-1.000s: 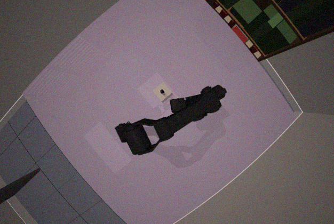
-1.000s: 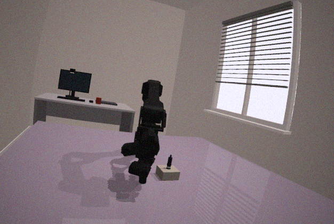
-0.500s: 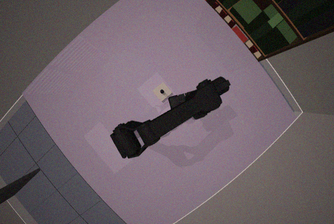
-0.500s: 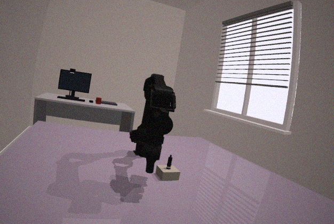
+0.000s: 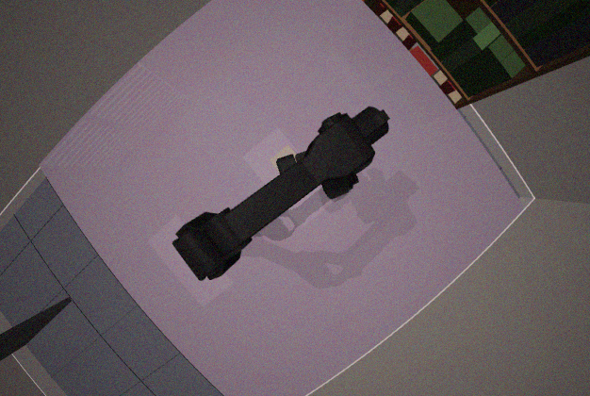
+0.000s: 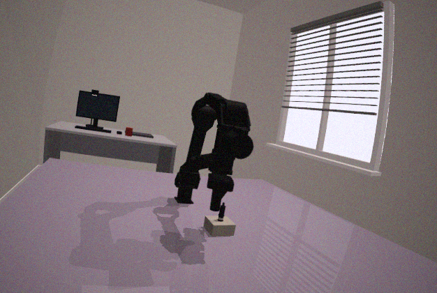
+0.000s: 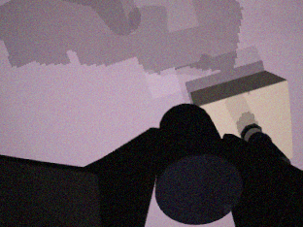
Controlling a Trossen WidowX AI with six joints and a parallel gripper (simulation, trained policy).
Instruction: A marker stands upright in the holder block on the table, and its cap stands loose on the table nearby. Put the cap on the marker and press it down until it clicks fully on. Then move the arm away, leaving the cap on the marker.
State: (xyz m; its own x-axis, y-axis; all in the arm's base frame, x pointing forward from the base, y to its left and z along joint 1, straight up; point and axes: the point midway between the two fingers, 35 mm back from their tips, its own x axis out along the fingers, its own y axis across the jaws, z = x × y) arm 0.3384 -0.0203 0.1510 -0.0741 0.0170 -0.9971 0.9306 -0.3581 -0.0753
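My gripper tip is now 5 cm past the dark marker, 5 cm to the right of it and 4 cm above it. Also, from my gripper tip: black marker cap: 1 cm above; then holder block: 5 cm behind, 5 cm to the left, 10 cm below.
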